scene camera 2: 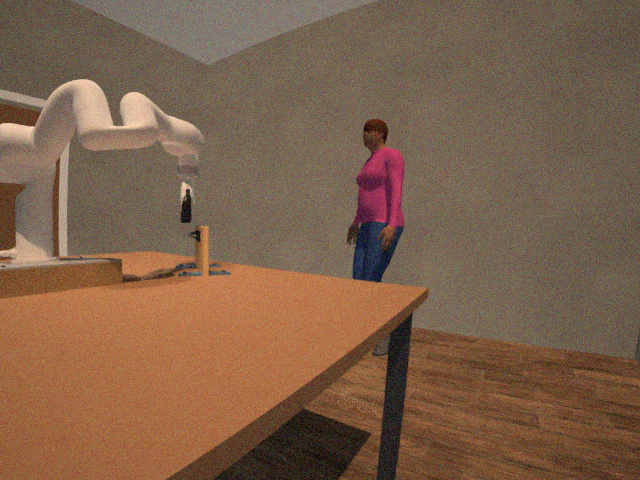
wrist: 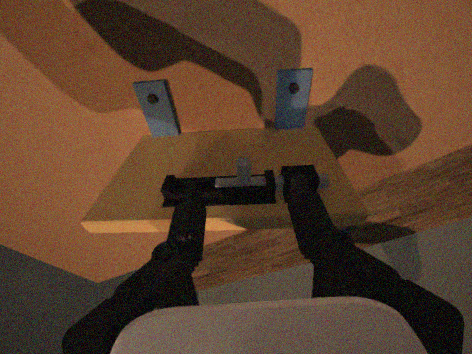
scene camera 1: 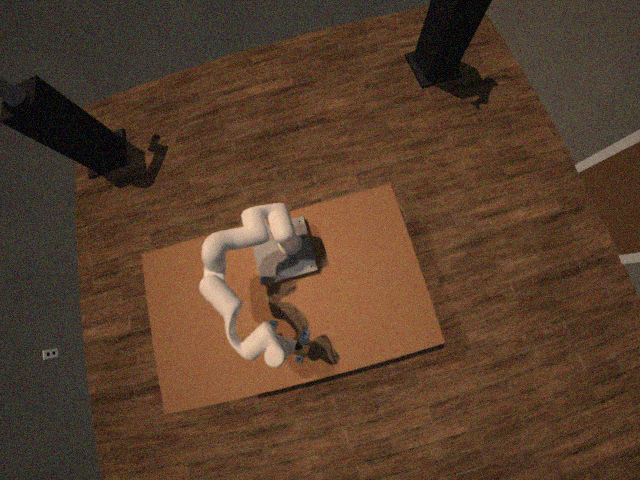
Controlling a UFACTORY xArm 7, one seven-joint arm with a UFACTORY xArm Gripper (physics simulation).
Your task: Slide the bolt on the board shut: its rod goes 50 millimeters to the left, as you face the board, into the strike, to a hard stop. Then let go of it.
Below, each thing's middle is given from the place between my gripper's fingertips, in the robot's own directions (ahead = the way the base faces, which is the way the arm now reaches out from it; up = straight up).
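Scene:
The wooden board [wrist: 132,201] is in my sight, and my gripper is 3 cm short of it, 5 cm to the left of it and 9 cm above it.

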